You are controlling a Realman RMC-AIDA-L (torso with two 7-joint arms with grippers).
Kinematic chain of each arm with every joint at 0, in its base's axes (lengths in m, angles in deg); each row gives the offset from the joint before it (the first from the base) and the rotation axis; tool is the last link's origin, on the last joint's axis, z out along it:
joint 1: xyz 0 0 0.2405 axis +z
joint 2: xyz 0 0 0 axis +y
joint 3: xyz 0 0 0.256 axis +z
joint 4: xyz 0 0 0 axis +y
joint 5: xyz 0 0 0.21 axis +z
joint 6: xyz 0 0 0 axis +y
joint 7: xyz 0 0 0.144 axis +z
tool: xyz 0 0 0
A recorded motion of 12 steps. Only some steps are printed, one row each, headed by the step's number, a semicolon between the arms.
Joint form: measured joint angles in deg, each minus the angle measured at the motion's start. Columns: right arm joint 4, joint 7, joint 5, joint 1, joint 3, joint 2, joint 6; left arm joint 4, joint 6, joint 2, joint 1, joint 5, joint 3, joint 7.
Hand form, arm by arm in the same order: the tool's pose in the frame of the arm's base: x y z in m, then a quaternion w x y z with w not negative. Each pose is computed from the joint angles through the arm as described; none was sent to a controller.
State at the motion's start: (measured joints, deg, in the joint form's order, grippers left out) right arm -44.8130 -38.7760 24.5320 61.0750 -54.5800 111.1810 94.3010; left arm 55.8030 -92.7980 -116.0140 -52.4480 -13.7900 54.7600 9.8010
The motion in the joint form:
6: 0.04 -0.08 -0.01 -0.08 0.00 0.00 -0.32; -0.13 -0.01 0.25 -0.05 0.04 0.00 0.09
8: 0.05 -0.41 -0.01 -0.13 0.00 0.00 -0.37; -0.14 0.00 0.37 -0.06 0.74 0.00 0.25
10: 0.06 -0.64 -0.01 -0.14 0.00 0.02 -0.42; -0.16 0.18 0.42 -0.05 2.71 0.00 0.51
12: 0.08 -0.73 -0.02 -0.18 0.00 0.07 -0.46; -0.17 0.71 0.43 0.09 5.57 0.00 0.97
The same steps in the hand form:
6: 0.1534 0.4288 0.0441 0.12893 -0.89333 0.39136 -0.17939; -0.1993 0.4113 0.0503 0.24933 -0.73812 -0.60272 0.17246
8: 0.1538 0.4288 0.0441 0.12865 -0.89429 0.38913 -0.17965; -0.2010 0.4116 0.0522 0.25395 -0.73680 -0.60107 0.17707
10: 0.1539 0.4288 0.0439 0.12842 -0.89508 0.38735 -0.17973; -0.2052 0.4120 0.0555 0.26569 -0.73270 -0.59737 0.18894
12: 0.1542 0.4286 0.0435 0.12801 -0.89530 0.38694 -0.17981; -0.2118 0.4125 0.0602 0.28338 -0.72674 -0.59112 0.20523

